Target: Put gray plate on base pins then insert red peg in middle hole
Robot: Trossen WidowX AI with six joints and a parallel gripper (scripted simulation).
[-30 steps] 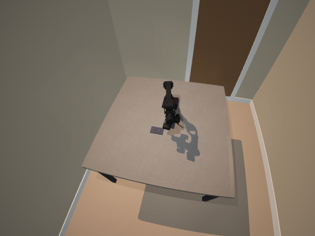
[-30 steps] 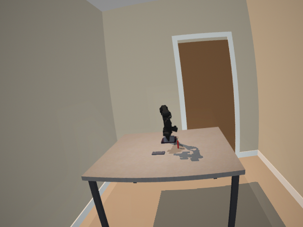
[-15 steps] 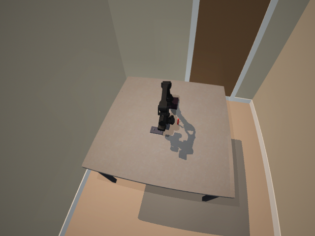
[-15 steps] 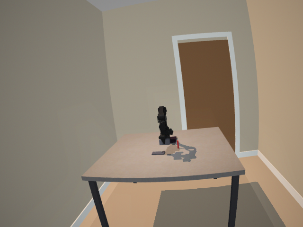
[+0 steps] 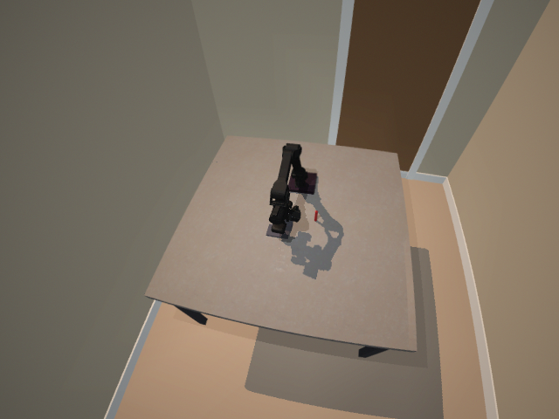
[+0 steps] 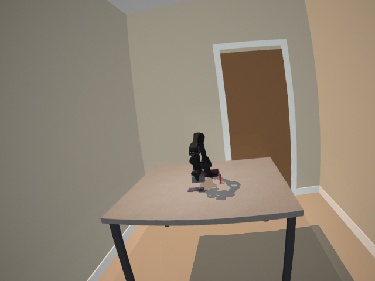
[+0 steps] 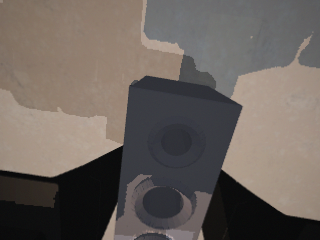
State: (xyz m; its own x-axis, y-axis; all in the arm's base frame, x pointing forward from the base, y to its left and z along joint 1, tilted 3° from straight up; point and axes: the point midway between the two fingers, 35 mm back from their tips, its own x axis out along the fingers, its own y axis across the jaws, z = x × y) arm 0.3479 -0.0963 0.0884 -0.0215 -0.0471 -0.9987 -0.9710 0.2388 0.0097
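The base lies 1 cm behind my gripper tip, 3 cm to the right of it and 7 cm below it. The rest, counted from my gripper tip: red peg (9 cm behind, 18 cm to the left, 4 cm below); gray plate (3 cm above).
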